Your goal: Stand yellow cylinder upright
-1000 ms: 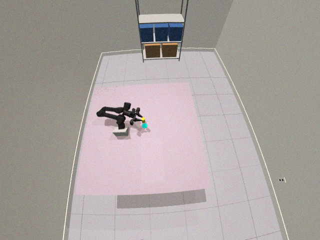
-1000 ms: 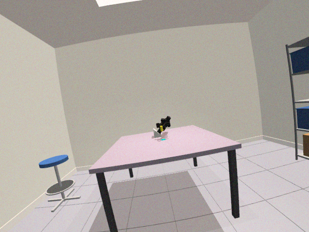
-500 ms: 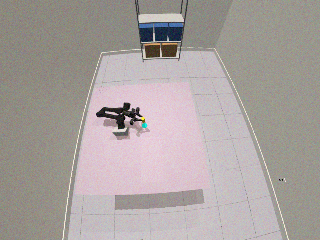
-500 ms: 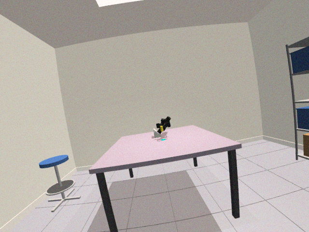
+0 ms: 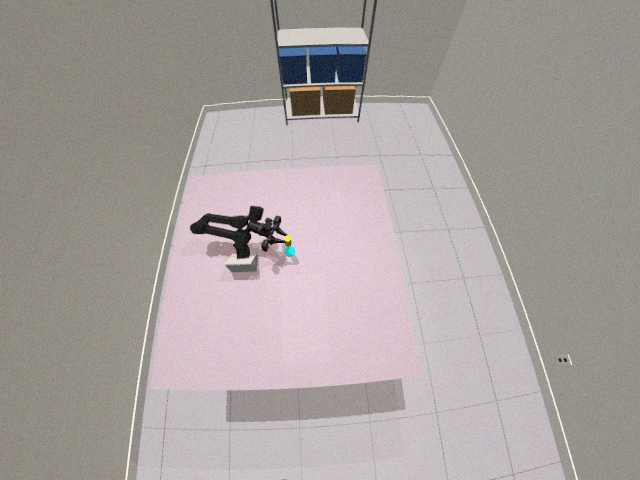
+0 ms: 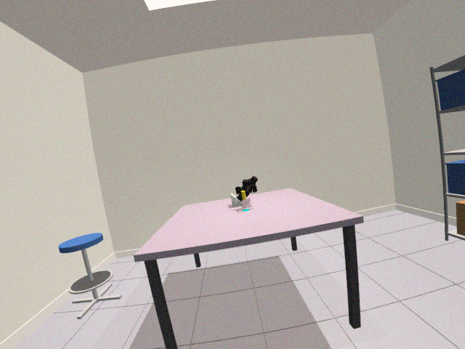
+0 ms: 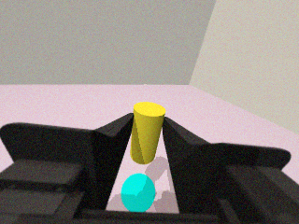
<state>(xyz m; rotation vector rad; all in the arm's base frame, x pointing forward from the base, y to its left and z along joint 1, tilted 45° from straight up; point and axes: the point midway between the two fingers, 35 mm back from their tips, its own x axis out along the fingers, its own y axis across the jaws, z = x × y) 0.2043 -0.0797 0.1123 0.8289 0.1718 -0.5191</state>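
The cyan circle lies 150 mm below my gripper tip. From my gripper tip the other things lie so: yellow tall cylinder 20 mm below.
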